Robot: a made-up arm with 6 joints. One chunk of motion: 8 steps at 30 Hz.
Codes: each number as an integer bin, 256 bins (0 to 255) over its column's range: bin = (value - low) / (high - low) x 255, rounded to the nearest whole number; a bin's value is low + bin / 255 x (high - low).
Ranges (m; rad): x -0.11..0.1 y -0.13..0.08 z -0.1..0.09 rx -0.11..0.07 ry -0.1..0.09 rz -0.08..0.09
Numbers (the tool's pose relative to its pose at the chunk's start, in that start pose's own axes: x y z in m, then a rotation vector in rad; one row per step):
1: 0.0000 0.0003 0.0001 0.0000 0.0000 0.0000
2: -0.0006 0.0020 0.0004 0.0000 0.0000 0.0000
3: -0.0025 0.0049 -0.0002 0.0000 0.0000 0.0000
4: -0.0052 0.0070 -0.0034 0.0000 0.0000 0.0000
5: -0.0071 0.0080 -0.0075 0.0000 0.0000 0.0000
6: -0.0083 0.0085 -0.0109 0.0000 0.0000 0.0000
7: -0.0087 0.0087 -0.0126 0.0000 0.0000 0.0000
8: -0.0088 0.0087 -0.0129 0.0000 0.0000 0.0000
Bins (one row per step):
1: 134 158 134 156 134 120
2: 133 160 135 156 134 120
3: 131 164 134 156 134 120
4: 127 166 130 156 134 120
5: 125 168 124 156 134 120
6: 123 168 120 156 134 120
7: 123 168 117 156 134 120
8: 123 168 117 156 134 120

